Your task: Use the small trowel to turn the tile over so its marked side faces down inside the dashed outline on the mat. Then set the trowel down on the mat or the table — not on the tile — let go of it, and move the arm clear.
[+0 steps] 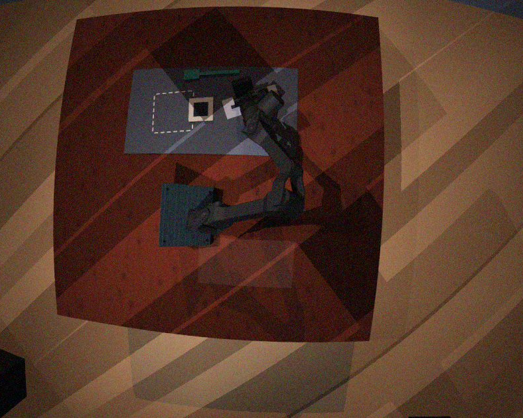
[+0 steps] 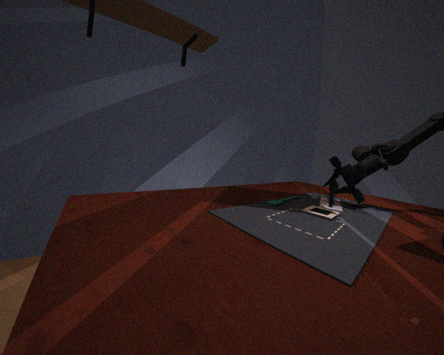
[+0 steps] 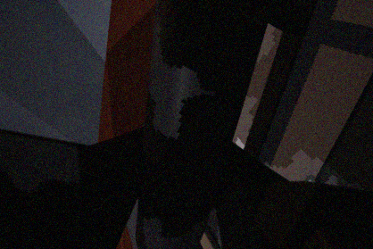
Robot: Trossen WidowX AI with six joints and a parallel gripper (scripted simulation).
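Now: gripper tip 60 mm past the grey mat, 120 mm to the right of it and 70 mm above it. From my gripper tip the other things lie so: trowel (20 mm behind, 10 mm to the right, 10 mm below); then teal flat tool (70 mm ahead, 160 mm to the left, 40 mm below); then white tile (70 mm behind, 150 mm to the left, 40 mm below).
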